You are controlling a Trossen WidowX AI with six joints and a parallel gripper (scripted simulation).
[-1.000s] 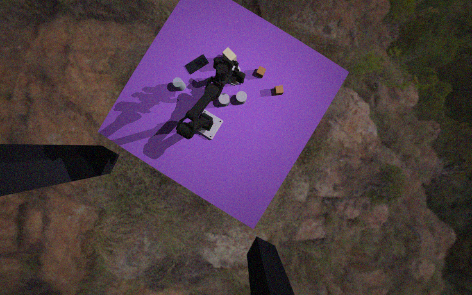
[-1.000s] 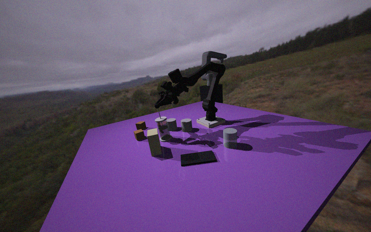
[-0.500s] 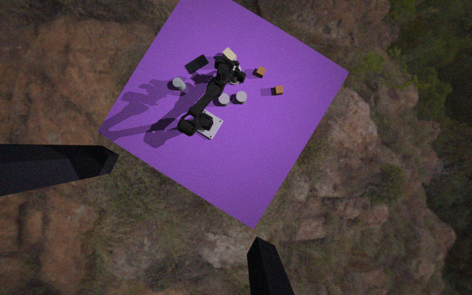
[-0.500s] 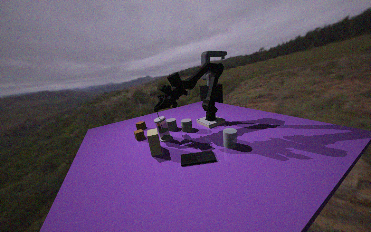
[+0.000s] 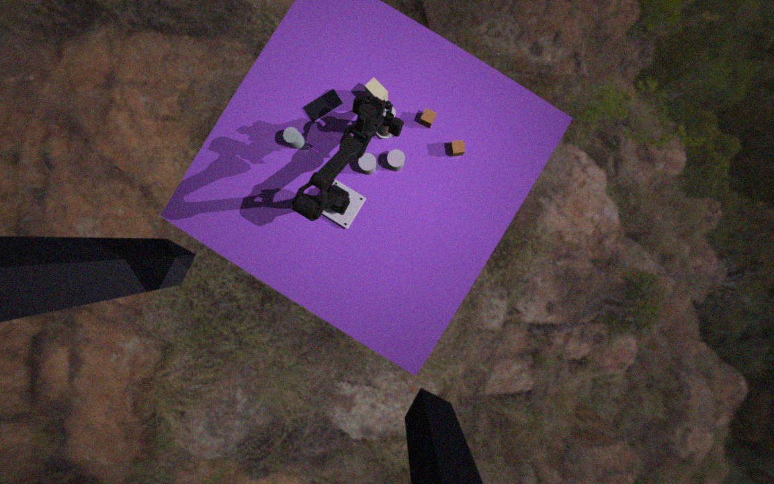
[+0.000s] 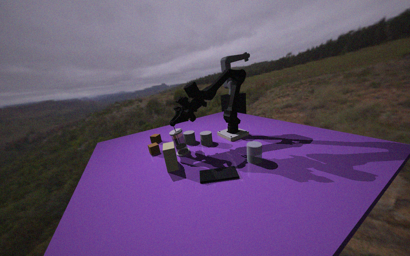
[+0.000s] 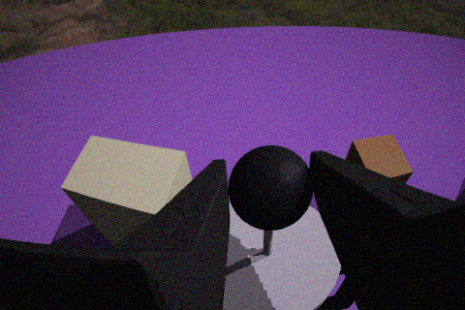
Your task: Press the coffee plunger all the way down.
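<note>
Now: the coffee press 9 cm below my gripper tip, 2 cm to the right of it and 2 cm behind it. Round my gripper tip: flat black slab (28 cm to the left, 18 cm below, 6 cm behind); tall cream block (13 cm below, 9 cm to the left, 6 cm ahead).
</note>
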